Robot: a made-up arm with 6 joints. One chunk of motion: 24 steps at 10 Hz.
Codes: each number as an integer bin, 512 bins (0 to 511) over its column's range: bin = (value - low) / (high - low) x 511, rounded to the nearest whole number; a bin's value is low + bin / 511 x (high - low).
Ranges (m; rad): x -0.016..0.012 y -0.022..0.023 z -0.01..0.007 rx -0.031..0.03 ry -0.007..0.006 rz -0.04..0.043
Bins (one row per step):
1: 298 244 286 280 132 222
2: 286 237 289 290 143 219
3: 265 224 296 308 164 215
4: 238 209 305 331 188 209
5: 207 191 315 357 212 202
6: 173 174 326 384 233 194
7: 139 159 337 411 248 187
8: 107 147 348 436 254 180
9: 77 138 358 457 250 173
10: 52 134 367 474 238 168
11: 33 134 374 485 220 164
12: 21 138 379 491 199 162
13: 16 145 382 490 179 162
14: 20 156 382 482 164 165
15: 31 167 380 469 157 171
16: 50 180 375 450 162 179
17: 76 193 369 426 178 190
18: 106 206 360 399 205 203
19: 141 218 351 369 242 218
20: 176 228 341 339 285 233
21: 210 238 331 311 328 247
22: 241 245 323 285 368 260
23: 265 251 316 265 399 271
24: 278 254 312 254 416 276
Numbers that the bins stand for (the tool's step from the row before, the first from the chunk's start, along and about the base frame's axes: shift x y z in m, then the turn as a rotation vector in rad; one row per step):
1: 0.00033 -0.00051 -0.00049 0.00242 -0.00364 -0.00394
2: -0.00033 -0.00113 -0.00039 0.00362 -0.00336 -0.00443
3: -0.00148 -0.00227 -0.00015 0.00577 -0.00283 -0.00508
4: -0.00296 -0.00359 0.00015 0.00851 -0.00222 -0.00605
5: -0.00466 -0.00518 0.00048 0.01162 -0.00161 -0.00719
6: -0.00652 -0.00668 0.00085 0.01484 -0.00107 -0.00849
7: -0.00838 -0.00800 0.00121 0.01806 -0.00069 -0.00963
8: -0.01014 -0.00905 0.00158 0.02105 -0.00054 -0.01076
9: -0.01178 -0.00985 0.00191 0.02355 -0.00064 -0.01190
10: -0.01315 -0.01020 0.00221 0.02558 -0.00095 -0.01271
11: -0.01419 -0.01020 0.00244 0.02690 -0.00140 -0.01336
12: -0.01485 -0.00985 0.00261 0.02761 -0.00194 -0.01369
13: -0.01512 -0.00923 0.00271 0.02749 -0.00245 -0.01369
14: -0.01490 -0.00826 0.00271 0.02654 -0.00283 -0.01320
15: -0.01430 -0.00729 0.00264 0.02499 -0.00301 -0.01223
16: -0.01326 -0.00615 0.00248 0.02272 -0.00288 -0.01093
17: -0.01184 -0.00500 0.00228 0.01985 -0.00247 -0.00914
18: -0.01019 -0.00386 0.00198 0.01663 -0.00178 -0.00703
19: -0.00827 -0.00280 0.00168 0.01305 -0.00084 -0.00459
20: -0.00636 -0.00192 0.00134 0.00947 0.00025 -0.00215
21: -0.00449 -0.00104 0.00101 0.00613 0.00134 0.00012
22: -0.00279 -0.00042 0.00075 0.00302 0.00236 0.00223
23: -0.00148 0.00010 0.00051 0.00063 0.00315 0.00402
24: -0.00077 0.00037 0.00038 -0.00068 0.00358 0.00483

